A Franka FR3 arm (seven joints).
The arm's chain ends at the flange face. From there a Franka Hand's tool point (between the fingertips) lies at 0.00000 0.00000 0.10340 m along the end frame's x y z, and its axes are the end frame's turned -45 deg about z.
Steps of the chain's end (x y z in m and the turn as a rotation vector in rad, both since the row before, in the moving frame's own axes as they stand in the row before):
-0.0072 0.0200 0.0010 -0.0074 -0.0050 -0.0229
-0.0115 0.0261 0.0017 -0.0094 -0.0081 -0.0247
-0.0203 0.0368 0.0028 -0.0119 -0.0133 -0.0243
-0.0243 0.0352 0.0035 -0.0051 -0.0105 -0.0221
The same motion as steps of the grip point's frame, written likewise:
-0.0201 0.0092 0.0010 -0.0017 -0.0088 -0.0229
-0.0279 0.0104 0.0017 -0.0009 -0.0124 -0.0247
-0.0422 0.0116 0.0028 0.0010 -0.0178 -0.0243
-0.0432 0.0073 0.0035 0.0038 -0.0110 -0.0221

